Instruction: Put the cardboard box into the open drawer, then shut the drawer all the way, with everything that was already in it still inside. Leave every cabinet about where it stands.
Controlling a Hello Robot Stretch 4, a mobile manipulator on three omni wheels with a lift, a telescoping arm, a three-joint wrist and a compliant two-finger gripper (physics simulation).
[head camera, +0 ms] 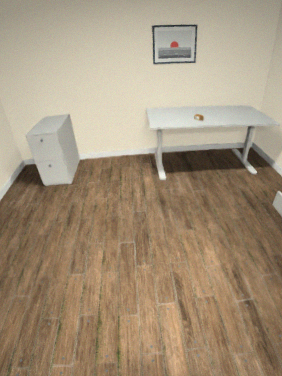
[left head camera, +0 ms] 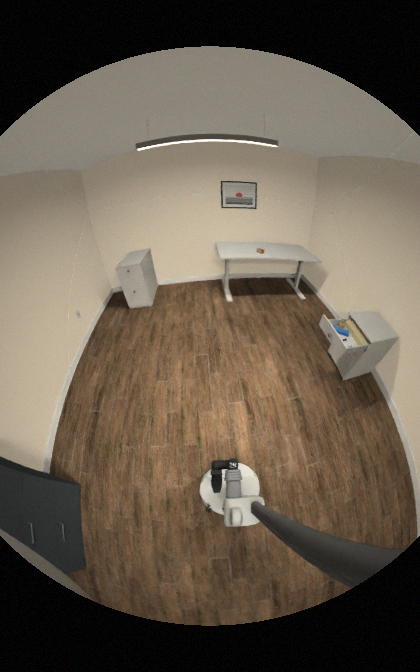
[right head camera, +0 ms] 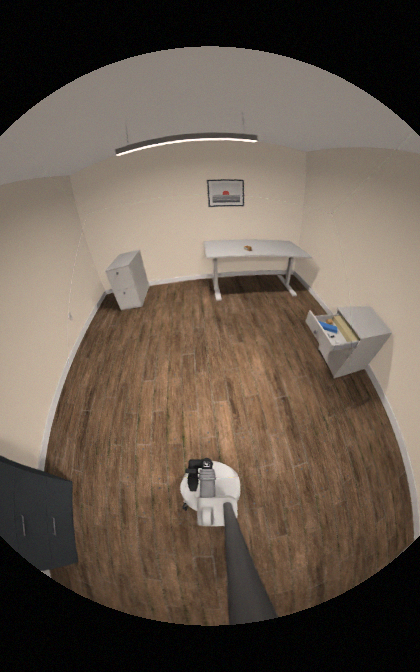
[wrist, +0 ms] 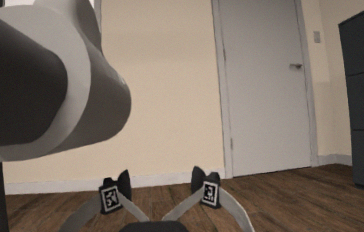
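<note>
A small brown cardboard box lies on the white table by the far wall. The open drawer is the top one of a grey cabinet at the right wall. It holds a blue thing, a small orange-brown thing, small dark things and tan folders. My gripper is open and empty in the wrist view, far from the box and the drawer.
A second grey cabinet, its drawers shut, stands at the far left. A dark cabinet also stands in the room. A grey door shows in the wrist view. The table's legs reach the floor.
</note>
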